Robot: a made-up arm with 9 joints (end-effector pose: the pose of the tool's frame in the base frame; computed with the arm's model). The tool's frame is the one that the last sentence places. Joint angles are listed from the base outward.
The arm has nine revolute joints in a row. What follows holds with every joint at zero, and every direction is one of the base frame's.
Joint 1 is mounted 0.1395 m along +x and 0.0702 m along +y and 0.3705 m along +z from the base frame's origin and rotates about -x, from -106 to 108.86 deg.
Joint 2 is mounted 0.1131 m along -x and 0.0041 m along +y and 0.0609 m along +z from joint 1 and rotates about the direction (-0.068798, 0.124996, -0.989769), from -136.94 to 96.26 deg.
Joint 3 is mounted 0.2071 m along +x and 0.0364 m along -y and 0.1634 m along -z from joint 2 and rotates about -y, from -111.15 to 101.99 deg.
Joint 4 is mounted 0.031 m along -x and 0.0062 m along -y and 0.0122 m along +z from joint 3 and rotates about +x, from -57.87 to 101.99 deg.
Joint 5 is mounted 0.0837 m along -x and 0.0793 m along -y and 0.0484 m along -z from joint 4 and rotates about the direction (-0.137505, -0.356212, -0.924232), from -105.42 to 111.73 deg.
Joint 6 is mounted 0.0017 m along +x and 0.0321 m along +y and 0.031 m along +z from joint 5 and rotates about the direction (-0.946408, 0.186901, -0.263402), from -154.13 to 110.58 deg.
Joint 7 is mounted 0.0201 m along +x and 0.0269 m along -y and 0.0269 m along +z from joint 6 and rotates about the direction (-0.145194, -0.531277, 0.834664), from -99.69 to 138.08 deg.
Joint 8 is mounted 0.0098 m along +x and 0.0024 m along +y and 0.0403 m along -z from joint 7 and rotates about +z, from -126.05 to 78.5 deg.
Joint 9 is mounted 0.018 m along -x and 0.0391 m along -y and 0.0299 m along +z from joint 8 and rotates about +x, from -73.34 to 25.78 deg.
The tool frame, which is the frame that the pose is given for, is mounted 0.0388 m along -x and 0.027 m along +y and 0.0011 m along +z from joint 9; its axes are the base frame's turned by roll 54.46, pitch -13.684 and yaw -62.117 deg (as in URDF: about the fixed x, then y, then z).
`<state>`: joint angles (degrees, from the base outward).
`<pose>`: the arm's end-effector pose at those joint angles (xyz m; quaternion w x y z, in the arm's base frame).
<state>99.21 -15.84 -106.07 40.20 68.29 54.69 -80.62 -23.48 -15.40</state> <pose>0.2446 0.0316 0.4049 0.8425 0.4780 0.2148 -0.1244</pose>
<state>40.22 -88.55 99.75 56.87 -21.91 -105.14 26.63 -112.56 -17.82</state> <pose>0.1448 0.2054 0.0663 0.5222 0.1107 0.7784 0.3304</pose>
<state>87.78 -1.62 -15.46 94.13 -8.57 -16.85 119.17 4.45 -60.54</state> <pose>0.1894 -0.0877 0.3793 0.2581 0.3057 -0.8301 0.3883</pose>
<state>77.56 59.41 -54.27 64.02 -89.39 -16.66 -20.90 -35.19 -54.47</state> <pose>-0.0231 0.0150 0.4672 0.8016 0.0375 -0.3144 -0.5071</pose>
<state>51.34 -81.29 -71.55 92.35 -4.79 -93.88 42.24 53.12 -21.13</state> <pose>0.0346 0.1516 0.1954 0.5696 0.6452 -0.3985 -0.3168</pose>
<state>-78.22 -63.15 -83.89 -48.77 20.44 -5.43 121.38 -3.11 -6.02</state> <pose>0.2776 0.0882 0.5937 0.1048 0.4683 -0.1321 0.8673</pose>
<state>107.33 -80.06 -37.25 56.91 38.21 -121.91 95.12 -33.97 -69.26</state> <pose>0.1186 -0.0622 0.2168 0.5918 0.1306 -0.7764 -0.1733</pose>
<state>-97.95 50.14 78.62 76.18 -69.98 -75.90 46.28 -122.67 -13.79</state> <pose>0.0710 0.3255 0.1833 0.0063 0.9517 0.2872 -0.1081</pose>
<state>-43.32 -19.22 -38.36 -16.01 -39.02 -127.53 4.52 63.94 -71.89</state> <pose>0.1290 0.1288 0.3290 0.0853 0.9240 -0.0034 -0.3726</pose>
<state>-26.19 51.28 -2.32 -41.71 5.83 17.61 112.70 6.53 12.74</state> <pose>0.0226 -0.0876 0.2981 0.9384 0.3273 0.0193 0.1088</pose>
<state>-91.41 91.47 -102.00 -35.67 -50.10 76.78 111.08 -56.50 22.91</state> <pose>-0.0857 0.1004 0.0713 0.2476 -0.8266 -0.5025 -0.0536</pose>
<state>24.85 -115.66 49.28 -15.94 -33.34 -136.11 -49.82 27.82 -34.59</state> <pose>0.0682 0.2094 0.1038 0.2047 0.2115 0.8299 0.4739</pose>
